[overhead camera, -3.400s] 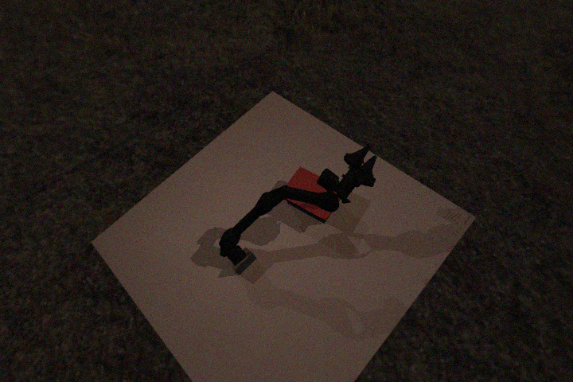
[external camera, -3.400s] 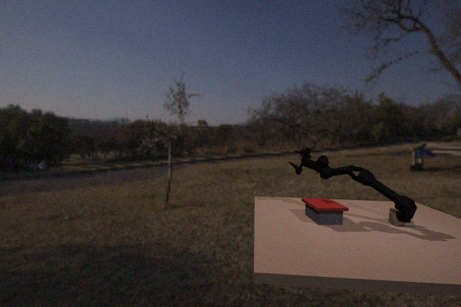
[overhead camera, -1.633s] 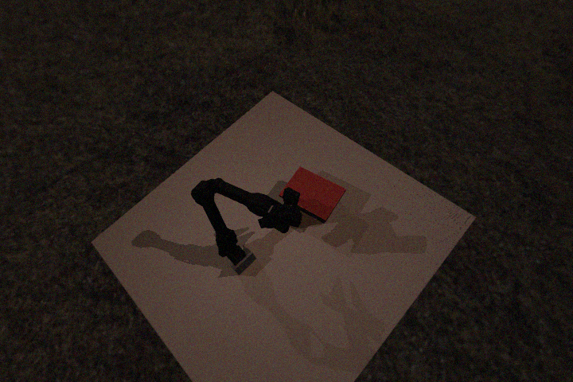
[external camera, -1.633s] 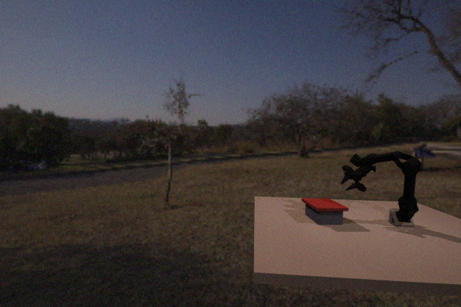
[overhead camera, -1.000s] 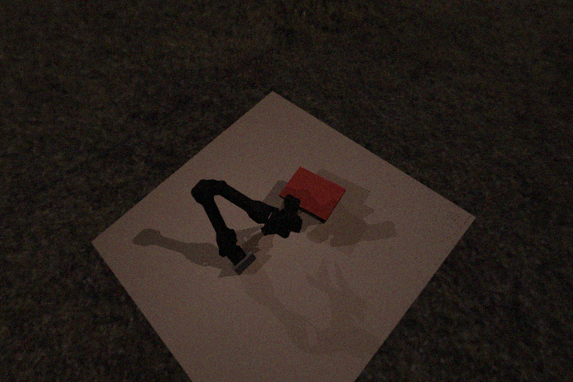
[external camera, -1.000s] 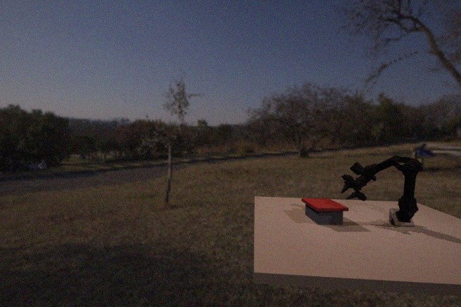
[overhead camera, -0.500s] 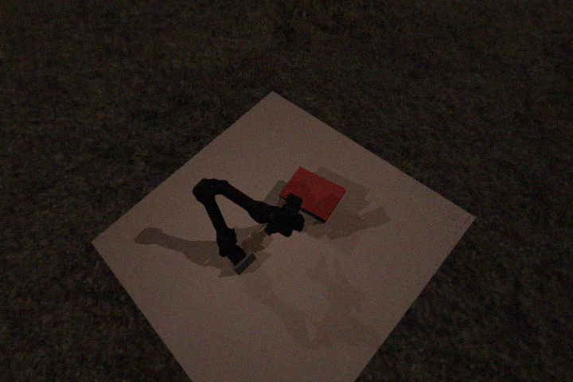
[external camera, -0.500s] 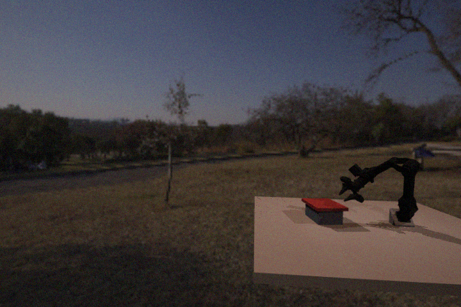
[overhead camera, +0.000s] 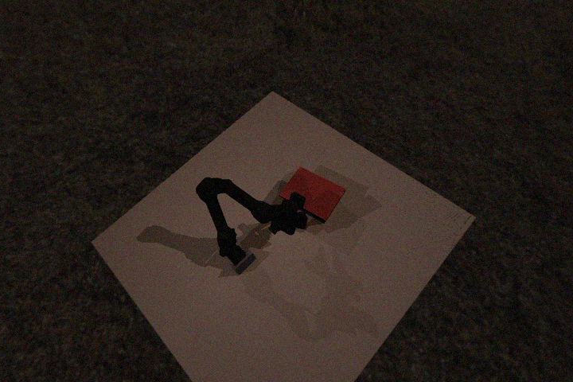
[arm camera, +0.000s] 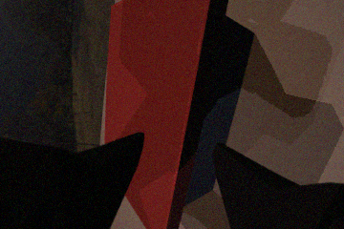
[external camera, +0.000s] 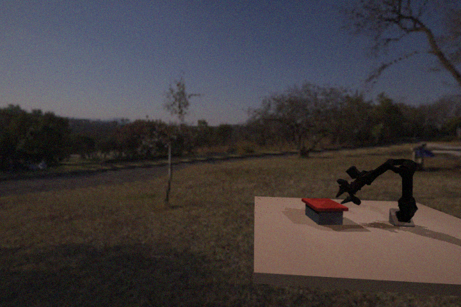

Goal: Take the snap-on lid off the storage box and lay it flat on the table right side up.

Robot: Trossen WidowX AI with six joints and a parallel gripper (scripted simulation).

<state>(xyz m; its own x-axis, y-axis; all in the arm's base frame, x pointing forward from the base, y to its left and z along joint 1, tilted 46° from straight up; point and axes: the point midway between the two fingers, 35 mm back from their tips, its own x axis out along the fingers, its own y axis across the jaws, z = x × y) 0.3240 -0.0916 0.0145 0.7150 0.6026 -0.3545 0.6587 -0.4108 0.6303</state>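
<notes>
Now: the red lid 9 cm ahead of my gripper tip, 3 cm to the left of it and 2 cm below it. From my gripper tip the other things lie so: grey-blue storage box: 9 cm ahead, 3 cm to the left, 6 cm below.
</notes>
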